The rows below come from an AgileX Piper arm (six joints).
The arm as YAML. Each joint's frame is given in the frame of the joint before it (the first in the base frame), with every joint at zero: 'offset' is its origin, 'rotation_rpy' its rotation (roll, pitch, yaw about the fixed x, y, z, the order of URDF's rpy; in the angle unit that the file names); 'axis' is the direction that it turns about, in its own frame. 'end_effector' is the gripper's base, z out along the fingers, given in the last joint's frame.
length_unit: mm
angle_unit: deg
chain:
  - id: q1
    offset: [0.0, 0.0, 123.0]
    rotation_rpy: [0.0, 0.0, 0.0]
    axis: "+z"
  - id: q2
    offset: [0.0, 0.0, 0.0]
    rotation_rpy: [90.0, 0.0, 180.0]
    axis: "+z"
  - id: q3
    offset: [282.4, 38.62, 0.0]
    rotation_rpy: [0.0, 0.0, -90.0]
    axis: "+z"
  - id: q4
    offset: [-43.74, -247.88, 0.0]
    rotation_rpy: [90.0, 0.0, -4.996]
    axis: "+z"
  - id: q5
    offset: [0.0, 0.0, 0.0]
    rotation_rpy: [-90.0, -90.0, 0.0]
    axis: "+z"
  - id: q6
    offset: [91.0, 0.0, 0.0]
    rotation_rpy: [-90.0, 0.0, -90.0]
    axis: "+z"
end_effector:
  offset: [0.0, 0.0, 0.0]
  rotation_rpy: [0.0, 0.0, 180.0]
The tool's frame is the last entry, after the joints.
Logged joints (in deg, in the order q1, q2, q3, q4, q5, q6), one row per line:
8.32 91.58 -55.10 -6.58 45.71 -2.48
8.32 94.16 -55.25 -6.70 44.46 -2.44
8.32 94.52 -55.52 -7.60 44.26 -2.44
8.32 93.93 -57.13 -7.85 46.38 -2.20
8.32 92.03 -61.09 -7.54 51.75 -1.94
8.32 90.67 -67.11 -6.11 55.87 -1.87
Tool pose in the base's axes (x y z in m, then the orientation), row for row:
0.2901 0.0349 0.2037 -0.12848 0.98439 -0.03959 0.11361
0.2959 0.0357 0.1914 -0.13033 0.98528 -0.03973 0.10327
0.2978 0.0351 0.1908 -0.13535 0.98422 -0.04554 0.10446
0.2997 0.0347 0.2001 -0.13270 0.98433 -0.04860 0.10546
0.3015 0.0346 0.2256 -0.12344 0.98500 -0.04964 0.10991
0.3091 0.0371 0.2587 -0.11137 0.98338 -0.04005 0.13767
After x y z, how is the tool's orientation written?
As a quaternion, x y z w.
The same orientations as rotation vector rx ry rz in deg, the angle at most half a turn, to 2 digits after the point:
-21.59 165.42 -6.65
-22.03 166.56 -6.72
-22.87 166.27 -7.69
-22.40 166.19 -8.21
-20.79 165.87 -8.36
-18.46 163.00 -6.64

